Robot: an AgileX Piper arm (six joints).
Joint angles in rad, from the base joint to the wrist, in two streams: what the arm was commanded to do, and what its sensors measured. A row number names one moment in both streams.
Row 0, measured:
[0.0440 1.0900 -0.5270 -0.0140 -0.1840 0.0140]
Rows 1 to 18, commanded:
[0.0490 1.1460 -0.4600 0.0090 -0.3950 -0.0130]
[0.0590 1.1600 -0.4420 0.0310 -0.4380 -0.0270]
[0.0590 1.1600 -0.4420 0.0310 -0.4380 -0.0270]
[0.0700 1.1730 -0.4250 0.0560 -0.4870 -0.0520]
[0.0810 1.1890 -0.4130 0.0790 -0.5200 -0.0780]
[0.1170 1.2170 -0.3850 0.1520 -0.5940 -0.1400]
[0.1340 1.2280 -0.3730 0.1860 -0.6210 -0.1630]
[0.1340 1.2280 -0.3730 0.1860 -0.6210 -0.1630]
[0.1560 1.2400 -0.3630 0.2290 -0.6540 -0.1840]
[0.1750 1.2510 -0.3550 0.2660 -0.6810 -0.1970]
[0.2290 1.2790 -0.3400 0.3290 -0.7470 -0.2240]
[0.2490 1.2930 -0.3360 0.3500 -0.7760 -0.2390]
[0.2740 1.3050 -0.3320 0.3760 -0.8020 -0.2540]
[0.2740 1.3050 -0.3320 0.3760 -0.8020 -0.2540]
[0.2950 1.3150 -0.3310 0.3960 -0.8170 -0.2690]
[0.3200 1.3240 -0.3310 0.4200 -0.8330 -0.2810]
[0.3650 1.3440 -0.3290 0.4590 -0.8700 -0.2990]
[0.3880 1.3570 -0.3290 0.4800 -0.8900 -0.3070]
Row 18, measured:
[0.3350 1.3360 -0.3300 0.4200 -0.8200 -0.2670]
